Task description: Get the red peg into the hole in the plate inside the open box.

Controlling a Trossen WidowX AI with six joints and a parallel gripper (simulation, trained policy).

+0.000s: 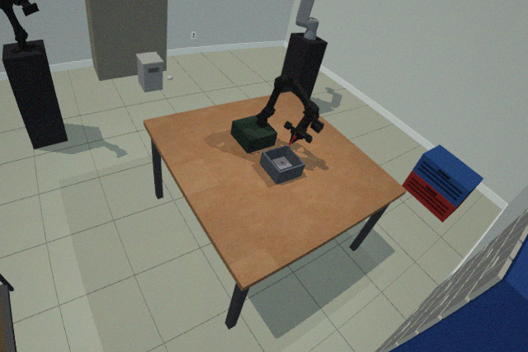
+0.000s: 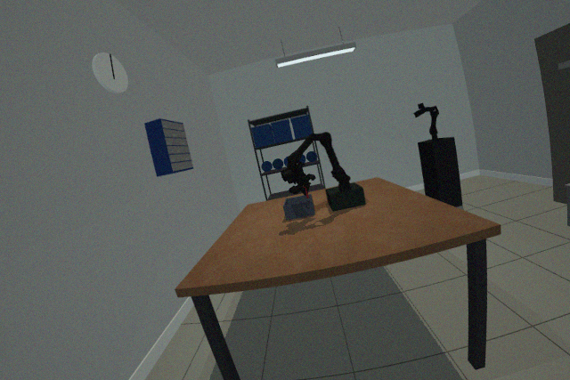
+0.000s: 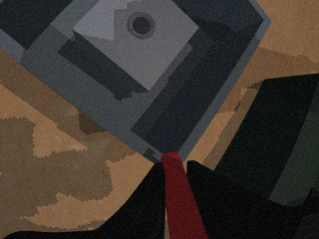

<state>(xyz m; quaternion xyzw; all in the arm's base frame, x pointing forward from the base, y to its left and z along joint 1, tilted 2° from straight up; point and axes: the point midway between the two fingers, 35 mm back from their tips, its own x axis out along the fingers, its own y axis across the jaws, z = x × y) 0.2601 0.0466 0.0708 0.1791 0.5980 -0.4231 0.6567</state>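
My gripper tip is now 20 mm below the red peg and 10 mm to the right of it. The rest, counted from my gripper tip: plate 90 mm to the right, 90 mm below, 60 mm ahead; then grey box 110 mm below, 90 mm to the right, 60 mm ahead.
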